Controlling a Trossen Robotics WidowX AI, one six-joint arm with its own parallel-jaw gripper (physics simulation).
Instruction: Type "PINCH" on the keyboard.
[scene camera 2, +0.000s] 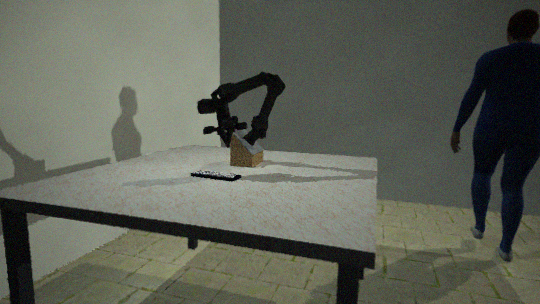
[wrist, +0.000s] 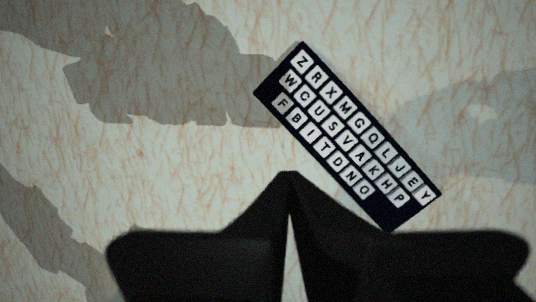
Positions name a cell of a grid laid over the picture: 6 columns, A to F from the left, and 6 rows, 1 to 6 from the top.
Scene:
My gripper (wrist: D4): 11 cm from the lens. A black keyboard (wrist: E5): 27 cm from the lens.

